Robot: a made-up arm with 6 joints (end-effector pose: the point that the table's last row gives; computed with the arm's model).
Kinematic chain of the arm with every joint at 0, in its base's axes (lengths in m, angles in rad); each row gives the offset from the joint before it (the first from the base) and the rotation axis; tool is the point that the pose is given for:
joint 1: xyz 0 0 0.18 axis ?
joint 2: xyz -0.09 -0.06 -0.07 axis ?
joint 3: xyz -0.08 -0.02 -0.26 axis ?
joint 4: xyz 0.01 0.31 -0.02 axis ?
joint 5: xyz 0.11 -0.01 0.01 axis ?
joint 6: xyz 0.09 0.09 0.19 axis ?
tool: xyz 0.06 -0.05 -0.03
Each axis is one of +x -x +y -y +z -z.
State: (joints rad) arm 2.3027 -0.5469 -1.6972 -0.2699 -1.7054 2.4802
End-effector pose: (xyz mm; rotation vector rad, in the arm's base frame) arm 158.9 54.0 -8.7 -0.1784 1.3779 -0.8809
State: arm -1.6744 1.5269 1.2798 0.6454 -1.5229 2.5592
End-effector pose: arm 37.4 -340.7 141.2 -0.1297 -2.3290 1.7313
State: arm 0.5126 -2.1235 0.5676 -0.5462 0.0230 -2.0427
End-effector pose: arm 117.3 352.0 343.8 0.5327 2.6486 -0.8975
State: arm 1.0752 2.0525 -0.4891 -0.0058 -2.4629 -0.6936
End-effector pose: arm -148.5 404.0 24.0 -1.1896 0.2391 2.5056
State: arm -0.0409 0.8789 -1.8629 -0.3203 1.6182 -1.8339
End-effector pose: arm -235.8 519.1 84.5 1.8432 2.1924 -1.2303
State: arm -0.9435 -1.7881 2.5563 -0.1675 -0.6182 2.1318
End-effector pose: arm 79.9 429.5 75.9 0.8133 -2.8460 -0.8166
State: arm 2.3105 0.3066 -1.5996 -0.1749 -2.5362 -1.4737
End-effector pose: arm 57.9 -70.8 97.6 0.4099 -3.0777 -0.4702
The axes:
joint 1: -z
joint 2: +y
joint 3: +y
joint 4: -z
joint 5: -x
joint 6: +y

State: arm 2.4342 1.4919 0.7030 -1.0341 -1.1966 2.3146
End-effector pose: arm 485.1 57.9 -51.9 1.4655 -0.8590 2.2053
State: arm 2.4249 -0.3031 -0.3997 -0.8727 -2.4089 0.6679
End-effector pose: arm 95.2 -346.7 -58.7 1.2350 -0.8538 -0.1796
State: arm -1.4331 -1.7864 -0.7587 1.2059 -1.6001 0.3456
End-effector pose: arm 81.9 194.1 41.0 -2.0174 0.5460 -0.8429
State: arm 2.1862 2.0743 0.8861 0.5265 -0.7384 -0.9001
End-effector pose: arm 230.8 345.8 99.1 1.4800 1.9757 -1.8236
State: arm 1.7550 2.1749 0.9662 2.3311 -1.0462 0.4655
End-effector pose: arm 132.7 0.5 230.8 0.3920 -2.5550 1.5894
